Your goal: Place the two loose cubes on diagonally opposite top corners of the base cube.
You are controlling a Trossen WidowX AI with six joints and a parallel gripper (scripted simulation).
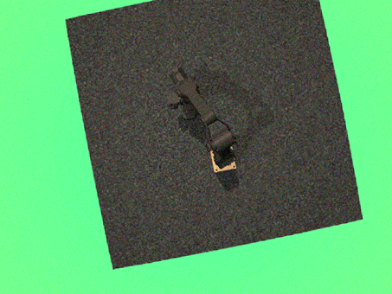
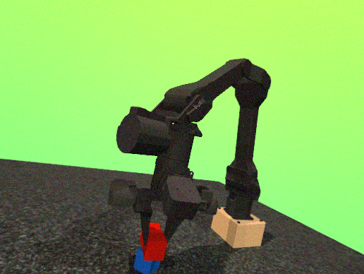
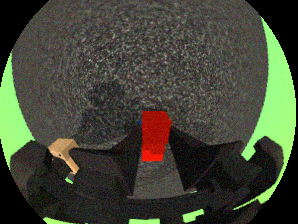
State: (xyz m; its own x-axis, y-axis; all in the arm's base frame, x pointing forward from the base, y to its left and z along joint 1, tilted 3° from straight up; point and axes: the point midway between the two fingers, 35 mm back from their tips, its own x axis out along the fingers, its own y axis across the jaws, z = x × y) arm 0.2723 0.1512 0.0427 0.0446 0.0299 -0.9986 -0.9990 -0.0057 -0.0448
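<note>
Right now the red cube is right at my gripper tip. Also, from my gripper tip: blue cube (4 cm below, 2 cm to the right).
</note>
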